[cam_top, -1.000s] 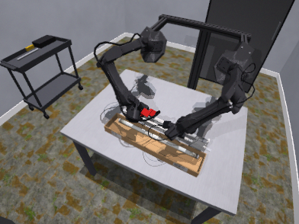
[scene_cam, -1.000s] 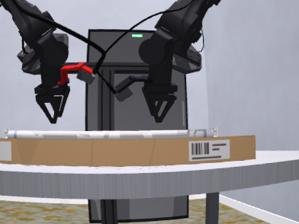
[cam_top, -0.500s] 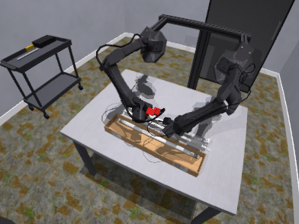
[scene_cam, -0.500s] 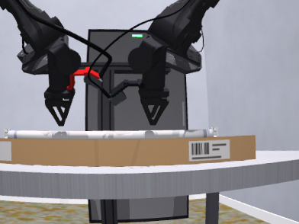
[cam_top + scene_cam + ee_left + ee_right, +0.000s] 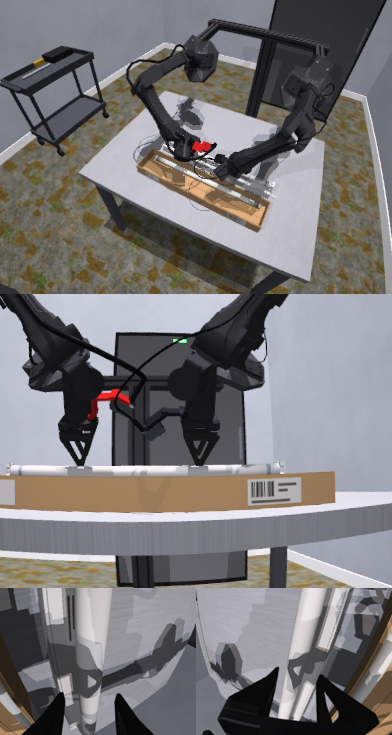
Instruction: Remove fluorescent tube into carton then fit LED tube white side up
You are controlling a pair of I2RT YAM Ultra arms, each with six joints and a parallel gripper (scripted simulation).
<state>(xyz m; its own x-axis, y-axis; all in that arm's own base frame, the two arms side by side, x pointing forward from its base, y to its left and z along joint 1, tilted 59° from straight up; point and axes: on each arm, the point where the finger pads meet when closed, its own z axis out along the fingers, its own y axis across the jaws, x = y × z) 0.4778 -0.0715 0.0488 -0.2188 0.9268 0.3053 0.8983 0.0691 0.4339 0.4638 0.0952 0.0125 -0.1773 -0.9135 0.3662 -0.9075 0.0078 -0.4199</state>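
My right gripper is now 1 cm past the LED tube, 12 cm to the right of it and 3 cm above it. From my right hand the other things lie so: light fixture (1 cm behind, 12 cm to the left, 4 cm below); carton (14 cm ahead, 11 cm to the left, 7 cm below); old fluorescent tube (9 cm ahead, 11 cm to the left, 8 cm below).
The LED tube lies 120 mm to the right of my left hand, 30 mm below it and 20 mm behind it. The rest, counted from my left hand: light fixture 120 mm to the right, 40 mm below, 20 mm behind; carton 130 mm to the right, 130 mm ahead, 70 mm below; old fluorescent tube 130 mm to the right, 80 mm below, 80 mm ahead.
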